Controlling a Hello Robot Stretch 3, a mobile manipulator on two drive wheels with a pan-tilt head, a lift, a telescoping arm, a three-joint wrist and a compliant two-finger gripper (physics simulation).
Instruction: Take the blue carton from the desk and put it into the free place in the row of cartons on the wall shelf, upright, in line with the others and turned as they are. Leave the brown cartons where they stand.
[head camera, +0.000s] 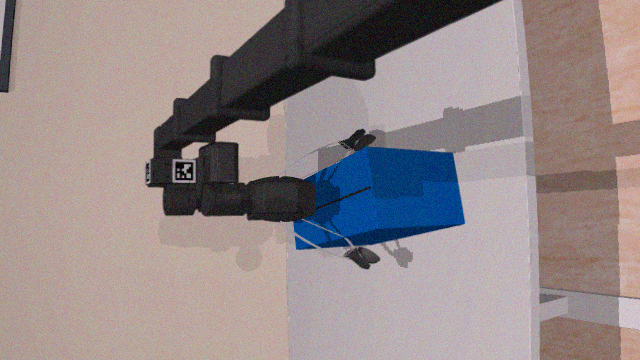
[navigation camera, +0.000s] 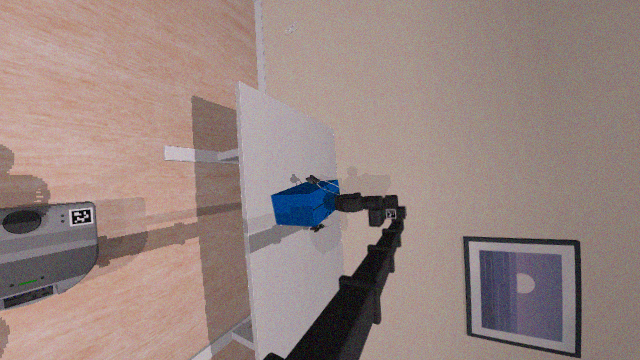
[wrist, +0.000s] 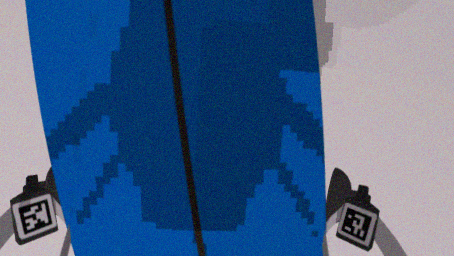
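Seen in the pictures: robot's base at its link origin: (navigation camera: 23, 220).
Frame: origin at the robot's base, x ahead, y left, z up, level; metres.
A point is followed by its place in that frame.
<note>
The blue carton (head camera: 415, 190) {x -0.030, y -0.560, z 0.819 m} (navigation camera: 292, 210) {x -0.035, y -0.561, z 0.814 m} (wrist: 250, 125) rests on the white desk (head camera: 410, 300) {x 0.166, y -0.689, z 0.720 m} (navigation camera: 285, 145) {x 0.235, y -0.663, z 0.721 m} (wrist: 410, 100), with a thin black line along its top face. My gripper (head camera: 361, 199) {x -0.021, y -0.640, z 0.835 m} (navigation camera: 315, 203) {x -0.021, y -0.640, z 0.835 m} (wrist: 202, 186) {x -0.021, y -0.640, z 0.835 m} points down over it, one finger against each long side. The fingers stand wide, with the carton between them, and it still appears to rest on the desk. In the wrist view the left fingertip is partly hidden by the carton's edge. The wall shelf, its free place and the brown cartons do not show.
My extended arm (head camera: 250, 85) {x -0.088, y -0.330, z 1.176 m} (navigation camera: 360, 290) {x -0.084, y -0.241, z 1.165 m} reaches across to the carton. A beige wall stands behind the desk, with a framed picture (navigation camera: 522, 295) {x -0.566, y -1.215, z 1.656 m} on it. My grey base (navigation camera: 50, 255) {x -0.120, y -0.051, z 0.160 m} stands on the wood floor in front of the desk.
</note>
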